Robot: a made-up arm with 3 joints. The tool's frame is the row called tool. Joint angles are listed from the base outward.
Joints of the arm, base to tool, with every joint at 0 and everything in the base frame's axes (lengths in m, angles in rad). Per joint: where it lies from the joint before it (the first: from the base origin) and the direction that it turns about. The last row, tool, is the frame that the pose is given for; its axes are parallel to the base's.
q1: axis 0 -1 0 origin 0 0 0.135
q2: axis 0 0 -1 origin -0.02 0.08 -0.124
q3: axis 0 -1 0 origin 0.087 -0.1 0.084
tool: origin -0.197 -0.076 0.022
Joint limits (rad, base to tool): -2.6..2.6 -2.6..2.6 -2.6..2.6
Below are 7 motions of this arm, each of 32 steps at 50 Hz.
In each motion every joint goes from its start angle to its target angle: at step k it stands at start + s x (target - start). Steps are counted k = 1, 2, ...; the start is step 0. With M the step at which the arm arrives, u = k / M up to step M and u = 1 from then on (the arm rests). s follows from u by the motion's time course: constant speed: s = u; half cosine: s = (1 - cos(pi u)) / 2; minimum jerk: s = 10 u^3 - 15 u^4 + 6 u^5.
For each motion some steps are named. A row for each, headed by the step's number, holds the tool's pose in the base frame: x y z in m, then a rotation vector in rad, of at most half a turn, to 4 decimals.
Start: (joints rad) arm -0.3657 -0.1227 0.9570
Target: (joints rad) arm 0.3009 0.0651 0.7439
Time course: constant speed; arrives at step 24
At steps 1, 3, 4, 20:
1: -0.1048 -0.1001 -0.0266 0.0700 -0.6095 0.0934
3: -0.1002 -0.0999 -0.0284 0.0575 -0.6474 0.0830
4: -0.0979 -0.0998 -0.0292 0.0517 -0.6664 0.0775
20: -0.0621 -0.0936 -0.0427 -0.0102 -0.9691 -0.0336

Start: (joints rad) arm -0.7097 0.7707 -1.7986
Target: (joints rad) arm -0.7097 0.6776 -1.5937
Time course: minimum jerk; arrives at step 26
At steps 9, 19, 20, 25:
9: 0.0715 -0.1470 0.2711 0.4810 2.3167 -0.8382
19: 0.0708 -0.1312 0.2795 0.3804 2.2161 -0.7779
20: 0.0706 -0.1302 0.2800 0.3745 2.2096 -0.7740
25: 0.0702 -0.1283 0.2810 0.3625 2.1961 -0.7658

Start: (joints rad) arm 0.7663 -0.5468 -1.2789
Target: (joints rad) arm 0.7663 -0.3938 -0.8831
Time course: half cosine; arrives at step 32
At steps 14, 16, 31, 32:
14: -0.0438 -0.0659 0.2967 -0.3947 0.3463 0.2865
16: -0.0481 -0.0707 0.2888 -0.3767 0.3089 0.2847
31: -0.0672 -0.0905 0.2456 -0.2897 0.1162 0.2676
32: -0.0673 -0.0906 0.2454 -0.2893 0.1153 0.2675

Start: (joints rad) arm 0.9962 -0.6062 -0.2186
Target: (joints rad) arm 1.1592 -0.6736 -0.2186
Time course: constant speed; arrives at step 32
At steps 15, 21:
15: -0.0193 -0.1213 0.1501 -0.3953 -0.8242 0.5248
21: -0.0186 -0.1209 0.1518 -0.4122 -0.8523 0.5301

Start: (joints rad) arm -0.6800 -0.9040 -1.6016
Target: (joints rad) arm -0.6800 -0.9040 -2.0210
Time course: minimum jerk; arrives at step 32
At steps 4, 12, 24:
4: 0.2461 0.0626 0.1367 -0.5011 2.0989 1.0010
12: 0.2535 0.0792 0.1251 -0.5669 2.1947 0.9936
24: 0.2642 0.1166 0.0914 -0.7316 2.4211 0.9648

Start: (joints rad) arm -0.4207 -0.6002 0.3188
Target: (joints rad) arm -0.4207 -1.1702 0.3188
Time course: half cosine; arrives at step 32
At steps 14, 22, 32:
14: 0.0013 -0.1177 0.0458 0.2999 0.0960 0.7739
22: 0.0384 -0.1010 0.0292 0.3773 0.0925 0.9734
32: 0.0586 -0.0871 0.0202 0.4231 0.0900 1.0915

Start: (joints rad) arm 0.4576 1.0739 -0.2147
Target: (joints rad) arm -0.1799 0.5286 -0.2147
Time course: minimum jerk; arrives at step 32
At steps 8, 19, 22, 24, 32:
8: -0.2148 0.0733 0.0717 0.3041 -0.1614 -0.9722
19: -0.2116 0.0118 0.1523 0.0863 0.1775 -0.7033
22: -0.2029 -0.0034 0.1718 0.0470 0.2706 -0.6270
24: -0.1972 -0.0111 0.1812 0.0296 0.3191 -0.5869
32: -0.1884 -0.0211 0.1931 0.0093 0.3853 -0.5319

